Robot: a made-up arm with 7 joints.
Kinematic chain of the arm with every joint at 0, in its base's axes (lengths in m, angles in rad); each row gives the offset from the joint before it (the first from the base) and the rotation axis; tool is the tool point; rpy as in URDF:
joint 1: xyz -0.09 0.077 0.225 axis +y
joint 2: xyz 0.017 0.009 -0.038 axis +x
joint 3: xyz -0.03 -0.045 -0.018 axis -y
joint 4: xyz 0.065 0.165 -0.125 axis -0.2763 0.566 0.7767
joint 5: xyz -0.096 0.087 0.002 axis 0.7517 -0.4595 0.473
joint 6: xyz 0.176 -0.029 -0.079 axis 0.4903 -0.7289 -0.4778
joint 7: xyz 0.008 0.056 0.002 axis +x
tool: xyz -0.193 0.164 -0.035 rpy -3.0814 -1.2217 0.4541
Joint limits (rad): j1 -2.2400..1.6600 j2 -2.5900..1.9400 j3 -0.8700..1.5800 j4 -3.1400..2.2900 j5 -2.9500..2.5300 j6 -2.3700..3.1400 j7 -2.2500..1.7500
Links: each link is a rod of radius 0.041 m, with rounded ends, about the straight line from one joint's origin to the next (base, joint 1, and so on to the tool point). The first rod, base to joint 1, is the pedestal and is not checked.
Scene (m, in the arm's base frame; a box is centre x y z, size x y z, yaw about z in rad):
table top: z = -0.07
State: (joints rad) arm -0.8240 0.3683 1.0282 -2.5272 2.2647 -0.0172 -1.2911
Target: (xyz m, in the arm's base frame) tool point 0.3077 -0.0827 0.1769
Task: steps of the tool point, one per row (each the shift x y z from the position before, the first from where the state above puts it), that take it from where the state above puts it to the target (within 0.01 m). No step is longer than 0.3 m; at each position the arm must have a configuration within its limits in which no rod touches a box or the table.
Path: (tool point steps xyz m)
1: 0.0297 0.2101 -0.0634
2: 0.1669 0.1438 -0.1217
3: 0.2489 -0.0091 -0.1036
4: 0.2164 -0.1686 -0.0266
5: 0.0798 -0.2503 0.0529
6: -0.0840 -0.2163 0.0843

